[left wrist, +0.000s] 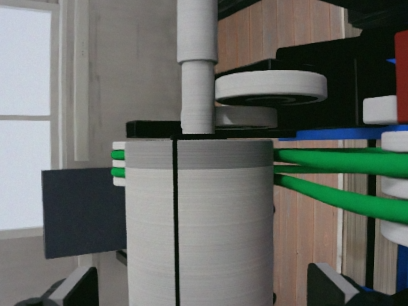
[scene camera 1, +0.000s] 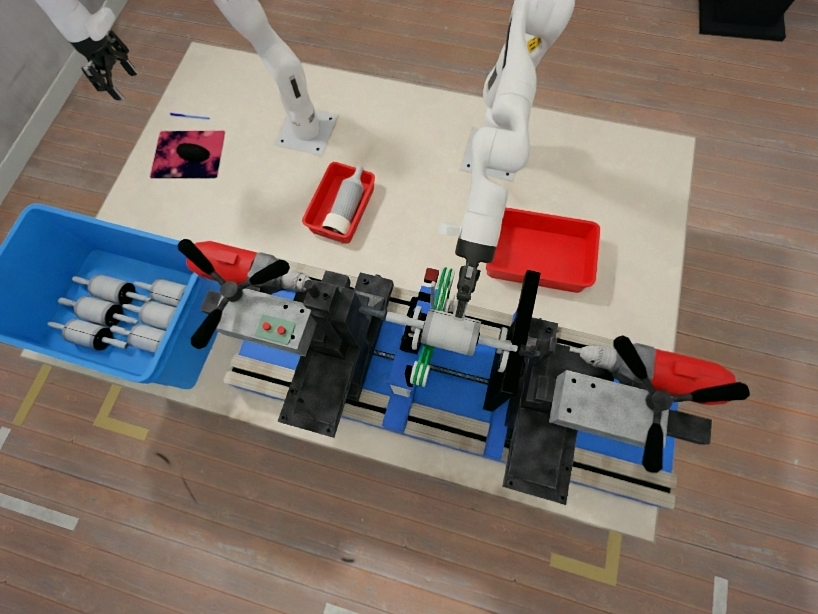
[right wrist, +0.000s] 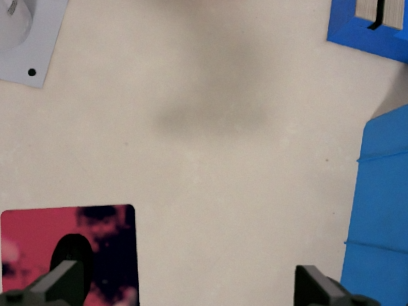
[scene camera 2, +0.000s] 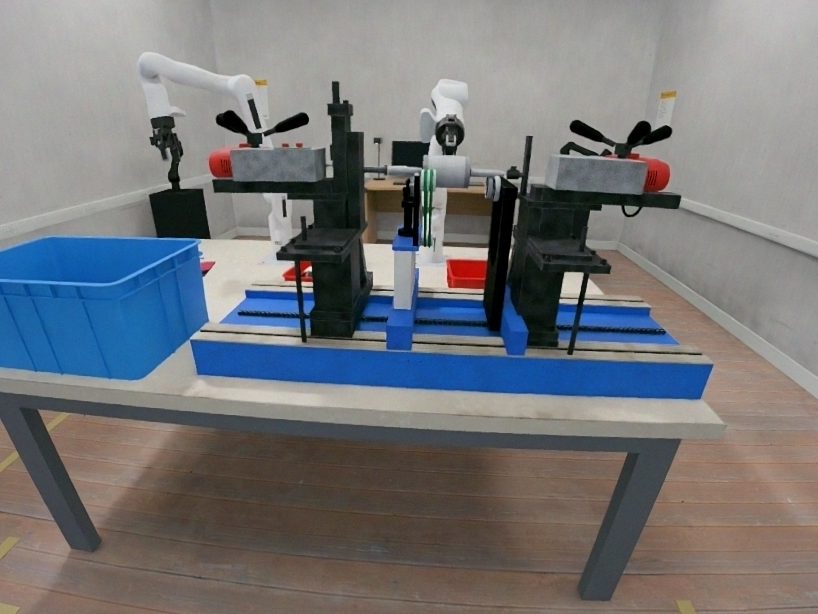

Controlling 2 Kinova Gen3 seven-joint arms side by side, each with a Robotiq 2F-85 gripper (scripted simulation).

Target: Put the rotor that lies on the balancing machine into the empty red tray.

Labels:
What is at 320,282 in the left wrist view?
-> My left gripper.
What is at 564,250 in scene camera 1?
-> A red tray.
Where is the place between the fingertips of my right gripper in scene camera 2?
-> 172,161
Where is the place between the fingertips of my right gripper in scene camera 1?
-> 127,87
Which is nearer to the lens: the red tray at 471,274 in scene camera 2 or the blue bin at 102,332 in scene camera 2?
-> The blue bin.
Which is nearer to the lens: the red tray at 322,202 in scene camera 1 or the mouse mat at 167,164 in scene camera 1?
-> The red tray.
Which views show my left gripper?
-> The left wrist view, scene camera 1 and scene camera 2 only.

